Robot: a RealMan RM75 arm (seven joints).
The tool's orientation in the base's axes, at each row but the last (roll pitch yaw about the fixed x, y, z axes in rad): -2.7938, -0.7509, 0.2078; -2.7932, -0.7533, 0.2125; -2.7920, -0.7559, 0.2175; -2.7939, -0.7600, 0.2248; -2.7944, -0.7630, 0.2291; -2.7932, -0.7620, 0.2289; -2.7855, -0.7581, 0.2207; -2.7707, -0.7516, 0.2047; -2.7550, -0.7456, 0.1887; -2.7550, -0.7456, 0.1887; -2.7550, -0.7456, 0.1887; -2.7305, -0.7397, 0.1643
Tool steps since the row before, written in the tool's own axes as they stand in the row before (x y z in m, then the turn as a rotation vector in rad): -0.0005, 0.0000, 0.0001, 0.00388, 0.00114, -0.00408; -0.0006, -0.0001, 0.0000, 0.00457, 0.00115, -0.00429; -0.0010, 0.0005, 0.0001, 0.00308, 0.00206, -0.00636; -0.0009, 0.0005, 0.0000, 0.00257, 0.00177, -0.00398; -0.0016, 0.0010, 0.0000, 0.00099, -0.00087, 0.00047; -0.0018, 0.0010, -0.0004, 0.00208, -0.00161, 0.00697; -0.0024, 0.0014, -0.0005, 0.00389, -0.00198, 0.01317; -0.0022, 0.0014, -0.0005, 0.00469, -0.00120, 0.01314; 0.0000, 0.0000, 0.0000, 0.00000, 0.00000, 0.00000; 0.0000, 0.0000, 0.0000, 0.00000, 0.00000, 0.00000; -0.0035, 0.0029, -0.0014, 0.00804, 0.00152, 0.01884; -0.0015, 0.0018, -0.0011, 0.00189, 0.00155, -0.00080
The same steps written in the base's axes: -0.0003, 0.0000, -0.0004, 0.00098, -0.00231, 0.00517; -0.0005, 0.0000, -0.0004, 0.00136, -0.00231, 0.00578; -0.0004, -0.0005, -0.0009, -0.00045, -0.00431, 0.00595; -0.0004, -0.0006, -0.0007, 0.00038, -0.00301, 0.00405; -0.0007, -0.0011, -0.0014, 0.00057, 0.00114, 0.00058; -0.0010, -0.0013, -0.0012, 0.00462, 0.00507, -0.00291; -0.0014, -0.0018, -0.0017, 0.00916, 0.00866, -0.00579; -0.0012, -0.0018, -0.0015, 0.01006, 0.00809, -0.00543; 0.0000, 0.0000, 0.0000, 0.00000, 0.00000, 0.00000; 0.0000, 0.0000, 0.0000, 0.00000, 0.00000, 0.00000; -0.0021, -0.0037, -0.0022, 0.01674, 0.00900, -0.00779; -0.0009, -0.0023, -0.0008, 0.00159, -0.00150, 0.00136
